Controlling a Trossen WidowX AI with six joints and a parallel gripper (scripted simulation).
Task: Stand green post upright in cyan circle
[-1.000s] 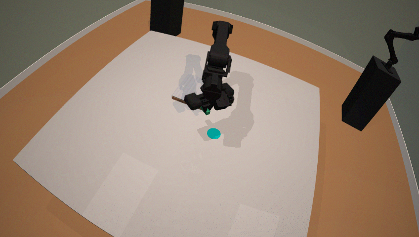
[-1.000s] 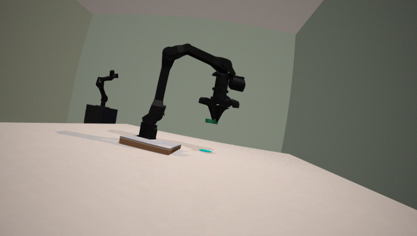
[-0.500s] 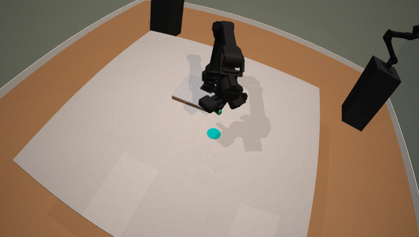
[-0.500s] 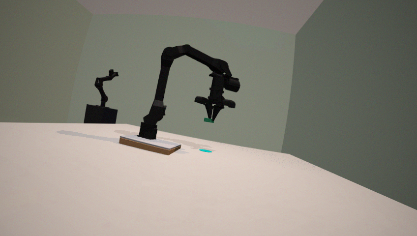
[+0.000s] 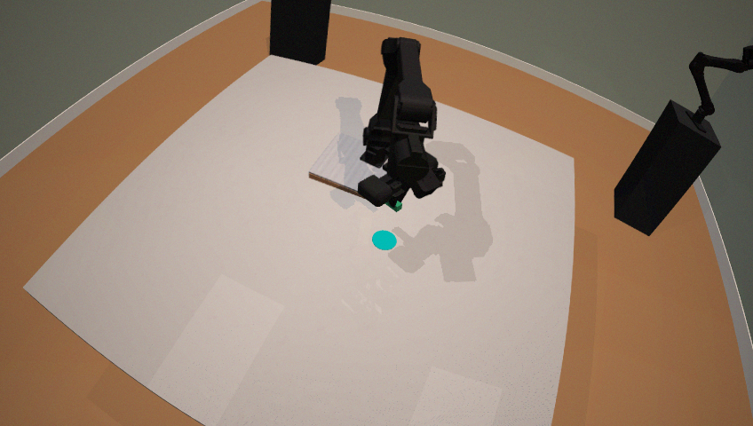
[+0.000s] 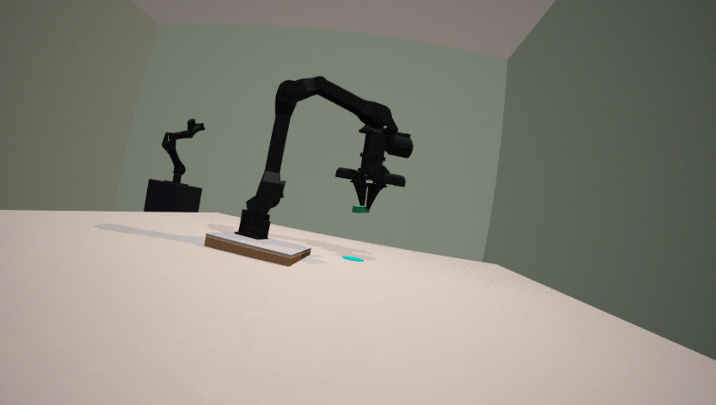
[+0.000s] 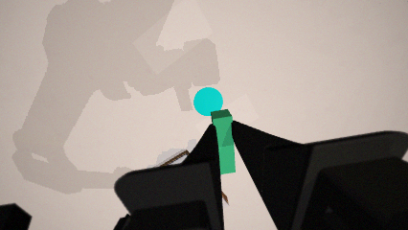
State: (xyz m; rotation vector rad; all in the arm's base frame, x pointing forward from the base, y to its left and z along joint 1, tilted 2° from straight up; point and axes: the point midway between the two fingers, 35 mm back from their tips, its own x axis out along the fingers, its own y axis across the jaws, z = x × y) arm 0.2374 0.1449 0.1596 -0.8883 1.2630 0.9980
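The cyan circle is 10 mm behind my gripper tip, 10 mm to the right of it and 140 mm below it. The rest, counted from my gripper tip: green post (10 mm behind, 20 mm to the right).
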